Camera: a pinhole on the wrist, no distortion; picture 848 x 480 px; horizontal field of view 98.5 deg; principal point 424.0 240.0 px. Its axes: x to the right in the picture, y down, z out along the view. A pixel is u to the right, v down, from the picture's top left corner.
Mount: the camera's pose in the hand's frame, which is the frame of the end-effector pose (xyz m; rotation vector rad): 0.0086 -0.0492 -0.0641 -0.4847 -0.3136 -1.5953
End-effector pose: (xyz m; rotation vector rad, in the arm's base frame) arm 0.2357 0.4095 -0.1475 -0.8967 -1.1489 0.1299
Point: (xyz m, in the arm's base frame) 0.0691 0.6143 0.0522
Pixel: 617.5 404.5
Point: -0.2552 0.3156 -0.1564
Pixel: outside the picture
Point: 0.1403 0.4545 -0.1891
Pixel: 459.1 72.2
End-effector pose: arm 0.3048 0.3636 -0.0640 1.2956 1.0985 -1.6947
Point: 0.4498 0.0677 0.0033
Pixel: 331.7 102.6
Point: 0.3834 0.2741 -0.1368
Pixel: 232.8 287.6
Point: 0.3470 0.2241 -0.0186
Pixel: 385.8 100.0
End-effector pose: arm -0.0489 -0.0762 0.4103 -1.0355 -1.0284 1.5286
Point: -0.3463 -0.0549 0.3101
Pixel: 387.8 260.9
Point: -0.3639 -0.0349 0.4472
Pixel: 521.6 273.9
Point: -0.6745 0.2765 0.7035
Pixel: 690.5 449.8
